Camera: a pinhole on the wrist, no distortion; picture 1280 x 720 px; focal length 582.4 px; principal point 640.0 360.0 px. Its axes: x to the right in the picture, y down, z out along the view. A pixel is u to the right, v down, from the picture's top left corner.
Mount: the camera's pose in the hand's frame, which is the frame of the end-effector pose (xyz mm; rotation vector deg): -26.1 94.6 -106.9 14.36 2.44 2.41
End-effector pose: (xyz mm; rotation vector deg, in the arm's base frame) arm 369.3 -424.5 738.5 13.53 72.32 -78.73
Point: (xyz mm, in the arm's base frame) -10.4 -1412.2 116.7
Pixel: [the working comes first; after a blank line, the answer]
In the camera's frame: 1150.4 -284.3 547.0

outside the picture
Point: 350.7 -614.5 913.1
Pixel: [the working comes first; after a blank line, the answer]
In the camera's frame: -13.2 -169.3 363.2

619 89
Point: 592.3 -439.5 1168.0
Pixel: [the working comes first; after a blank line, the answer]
In the camera's frame: -375.4 -25.1 407.8

104 324
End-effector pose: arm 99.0 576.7 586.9 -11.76 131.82 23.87
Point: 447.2 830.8 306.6
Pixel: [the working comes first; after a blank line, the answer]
In the camera's frame: -38.2 136.0 597.6

603 493
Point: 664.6 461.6 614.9
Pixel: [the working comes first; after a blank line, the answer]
In the camera's frame: -412.5 -218.0 482.7

142 97
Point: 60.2 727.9 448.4
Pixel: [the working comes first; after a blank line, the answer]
In the camera's frame: 143.0 74.4 218.4

1021 558
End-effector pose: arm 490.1 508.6 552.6 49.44 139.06 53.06
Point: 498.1 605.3 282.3
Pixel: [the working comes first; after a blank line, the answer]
In the camera's frame: 100.6 -135.2 394.2

789 160
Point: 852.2 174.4 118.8
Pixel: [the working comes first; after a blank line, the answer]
In the camera's frame: -436.3 -305.8 537.1

167 28
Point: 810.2 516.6 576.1
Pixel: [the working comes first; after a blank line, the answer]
In the camera's frame: -212.2 128.8 239.1

123 674
